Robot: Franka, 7 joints.
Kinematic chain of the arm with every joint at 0, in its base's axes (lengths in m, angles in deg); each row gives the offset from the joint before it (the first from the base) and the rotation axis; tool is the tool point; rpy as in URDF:
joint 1: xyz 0 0 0.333 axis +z
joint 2: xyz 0 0 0 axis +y
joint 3: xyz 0 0 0.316 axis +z
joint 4: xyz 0.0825 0 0 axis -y
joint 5: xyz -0.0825 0 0.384 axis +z
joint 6: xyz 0 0 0 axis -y
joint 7: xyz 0.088 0 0 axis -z
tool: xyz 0 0 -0.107 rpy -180 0 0
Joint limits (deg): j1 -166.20..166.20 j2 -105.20..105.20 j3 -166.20..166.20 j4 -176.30..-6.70 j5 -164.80..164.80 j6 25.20..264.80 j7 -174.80..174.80
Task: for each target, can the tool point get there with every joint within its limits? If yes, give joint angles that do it. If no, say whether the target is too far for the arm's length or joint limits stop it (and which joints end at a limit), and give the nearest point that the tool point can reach.
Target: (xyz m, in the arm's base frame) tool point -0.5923 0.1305 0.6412
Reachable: yes | joints -120.64 56.70 -98.19 -97.63 -87.33 110.23 144.73
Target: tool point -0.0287 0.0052 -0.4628
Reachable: no: joint limits stop it (at a limit: joint 1, joint 2) | nearest point -0.0833 0.0190 -0.3225 | short by 0.151 m
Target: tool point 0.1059 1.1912 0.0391
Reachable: no: too far | nearest point 0.0738 0.8298 0.1283 | short by 0.374 m
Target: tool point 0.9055 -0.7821 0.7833
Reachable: no: too far | nearest point 0.6076 -0.5248 0.6352 | short by 0.421 m
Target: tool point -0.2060 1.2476 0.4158
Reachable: no: too far | nearest point -0.1395 0.8446 0.3891 | short by 0.409 m
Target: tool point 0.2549 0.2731 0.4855
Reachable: yes | joints 107.16 -16.99 -72.58 -128.46 56.59 44.47 -98.36
